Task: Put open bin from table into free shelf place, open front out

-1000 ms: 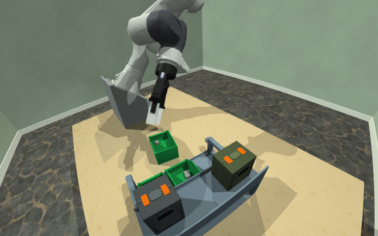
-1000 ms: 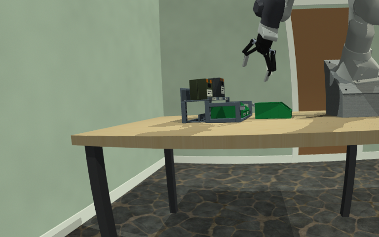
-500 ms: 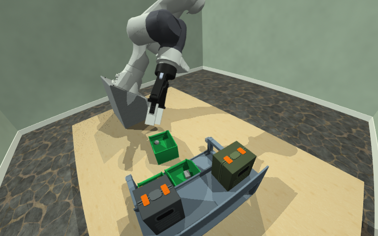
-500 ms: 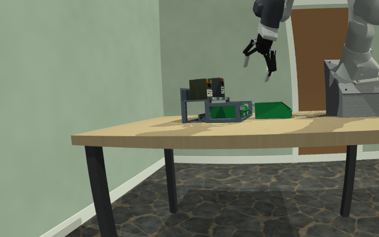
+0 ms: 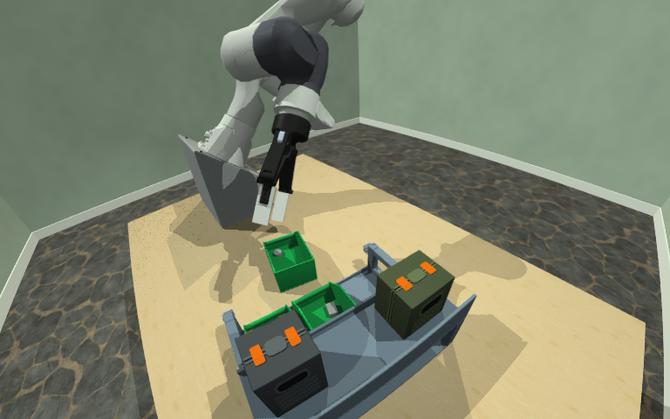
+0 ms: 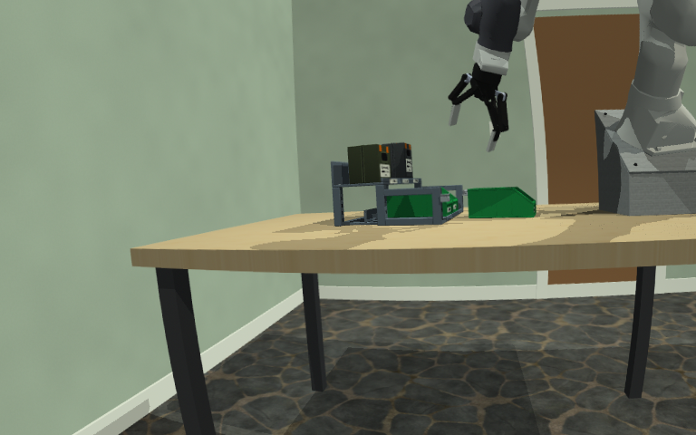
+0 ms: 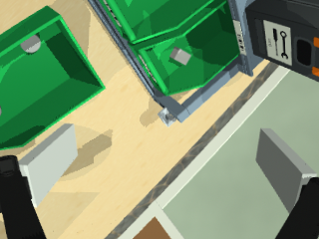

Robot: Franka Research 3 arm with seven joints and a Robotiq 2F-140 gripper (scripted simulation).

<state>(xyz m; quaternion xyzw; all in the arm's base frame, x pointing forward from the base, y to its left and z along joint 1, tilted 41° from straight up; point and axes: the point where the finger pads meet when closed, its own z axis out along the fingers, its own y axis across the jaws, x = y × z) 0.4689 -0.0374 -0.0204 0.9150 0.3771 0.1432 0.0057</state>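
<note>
Now: the dark grey box 23 cm ahead of my hand, 12 cm to the right of it and 6 cm below it. The rest, counted from my hand: shelf's upper board 26 cm ahead, 13 cm below; then olive case 27 cm ahead, 11 cm to the left, 8 cm below; then shelf floor 20 cm ahead, 1 cm to the left, 22 cm below.
</note>
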